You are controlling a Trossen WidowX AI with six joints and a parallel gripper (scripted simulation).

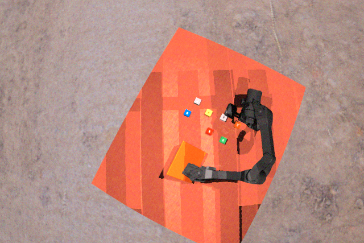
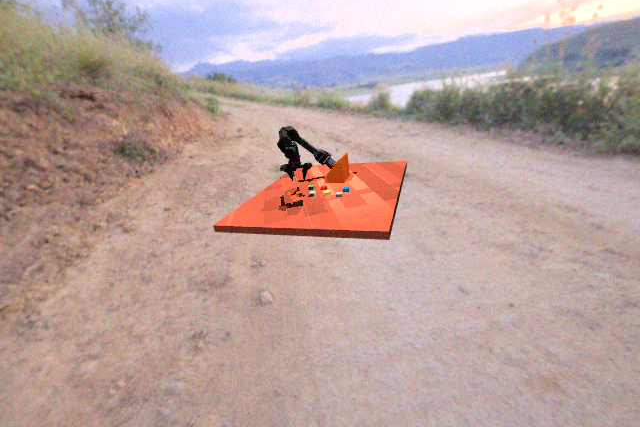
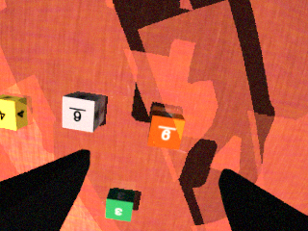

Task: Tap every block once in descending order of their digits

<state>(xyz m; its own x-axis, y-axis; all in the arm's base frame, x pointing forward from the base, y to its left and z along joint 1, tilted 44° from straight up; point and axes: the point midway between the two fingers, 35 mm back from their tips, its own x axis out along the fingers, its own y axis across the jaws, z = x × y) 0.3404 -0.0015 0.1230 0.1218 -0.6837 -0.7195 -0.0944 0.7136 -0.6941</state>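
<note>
Right now the orange block is 10 mm behind my gripper tip, 10 mm to the right of it and 90 mm below it. Round my gripper tip: green block: 120 mm behind, 10 mm to the left, 90 mm below; then white block: 10 mm behind, 80 mm to the left, 90 mm below; then red block: 120 mm behind, 100 mm to the left, 90 mm below.
</note>
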